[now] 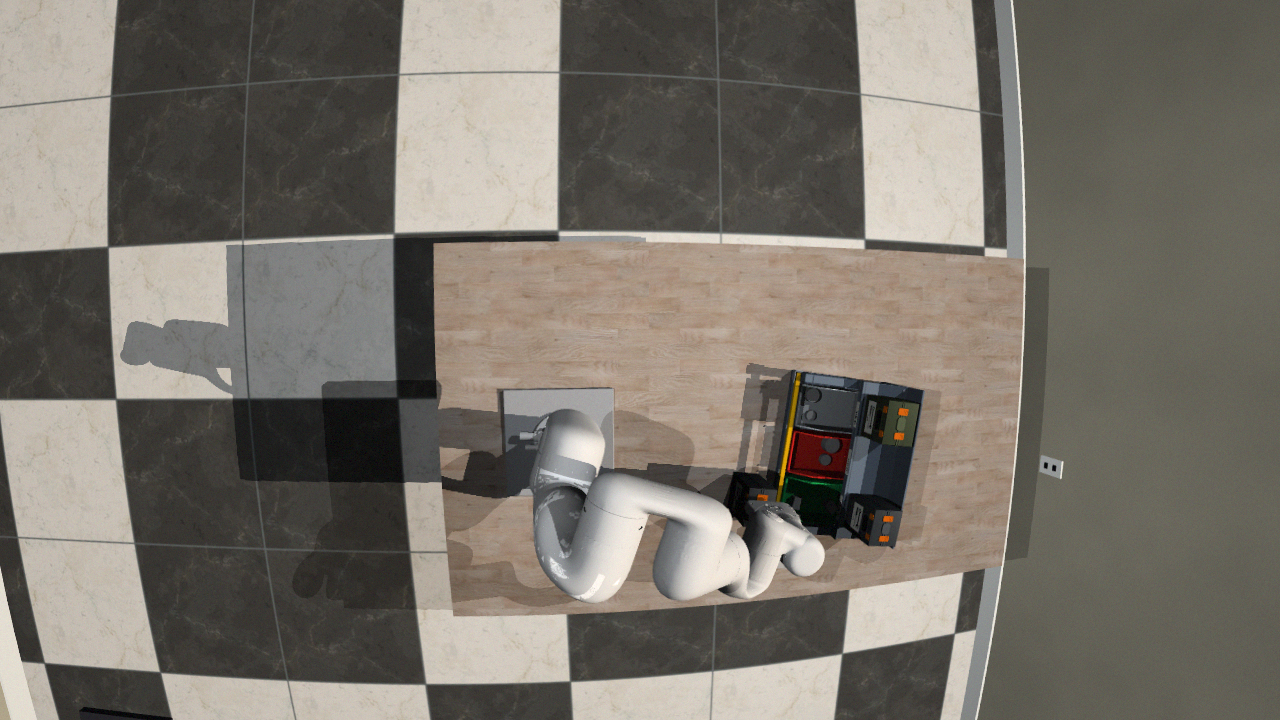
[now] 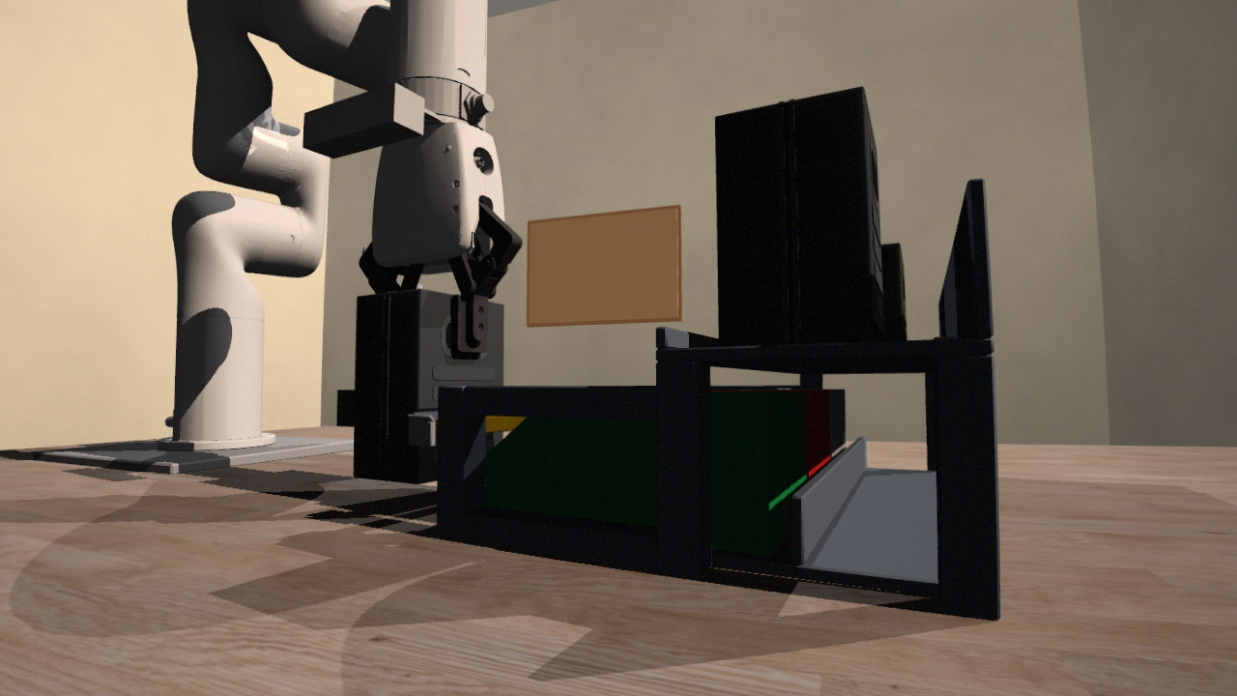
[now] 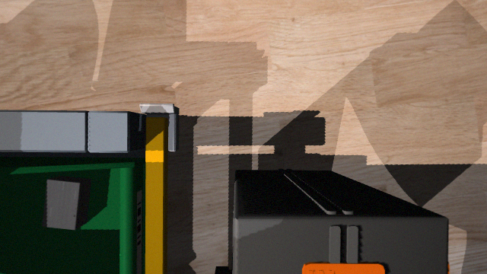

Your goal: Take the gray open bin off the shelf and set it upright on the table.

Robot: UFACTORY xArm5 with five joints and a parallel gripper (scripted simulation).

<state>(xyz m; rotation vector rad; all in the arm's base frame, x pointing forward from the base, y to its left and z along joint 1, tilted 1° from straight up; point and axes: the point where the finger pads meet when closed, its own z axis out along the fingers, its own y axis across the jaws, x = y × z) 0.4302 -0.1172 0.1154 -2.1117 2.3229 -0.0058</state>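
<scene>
The yellow bar lies 9 cm ahead of my hand, 10 cm to the left of it and 6 cm below it. Also, from my hand: red bin (19 cm ahead, 9 cm to the left, 8 cm below); then dark box (4 cm below); then green bin (18 cm ahead, 2 cm to the right, 8 cm below).
</scene>
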